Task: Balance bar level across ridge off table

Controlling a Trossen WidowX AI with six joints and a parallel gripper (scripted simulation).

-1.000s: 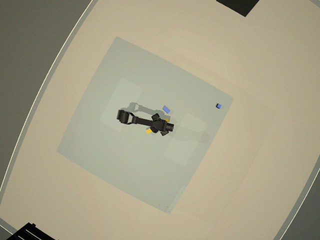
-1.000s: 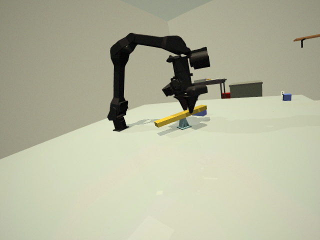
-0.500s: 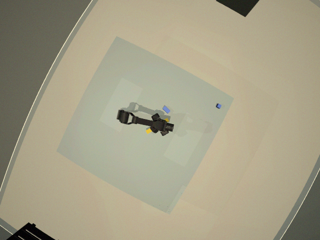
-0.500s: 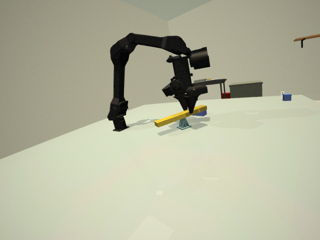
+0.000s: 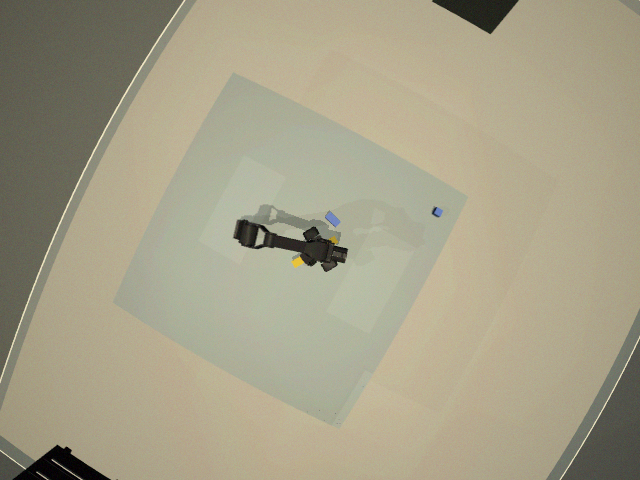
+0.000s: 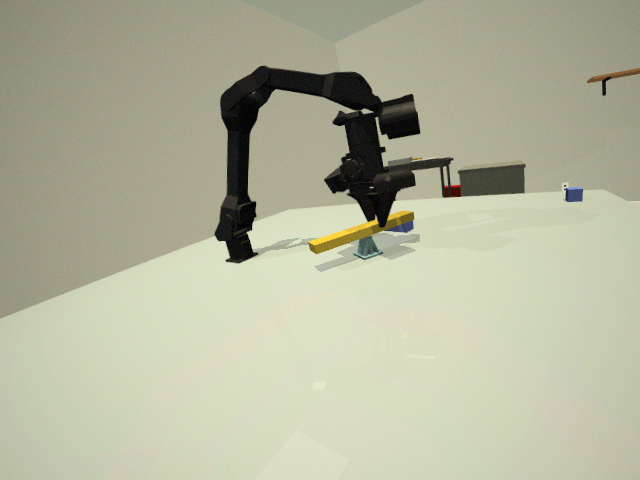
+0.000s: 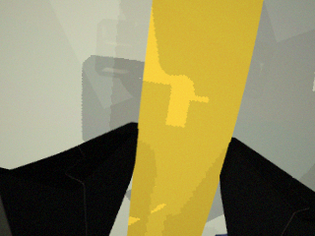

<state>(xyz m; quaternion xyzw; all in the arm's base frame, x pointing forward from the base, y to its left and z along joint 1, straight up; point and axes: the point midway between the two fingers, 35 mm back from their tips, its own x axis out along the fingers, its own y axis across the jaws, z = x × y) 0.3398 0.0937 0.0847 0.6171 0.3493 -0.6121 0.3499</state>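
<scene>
My gripper tip is 10 mm past the yellow bar and 20 mm to the left of it. The rest, counted from my gripper tip: small blue cube (400 mm ahead, 410 mm to the left, 30 mm below).
</scene>
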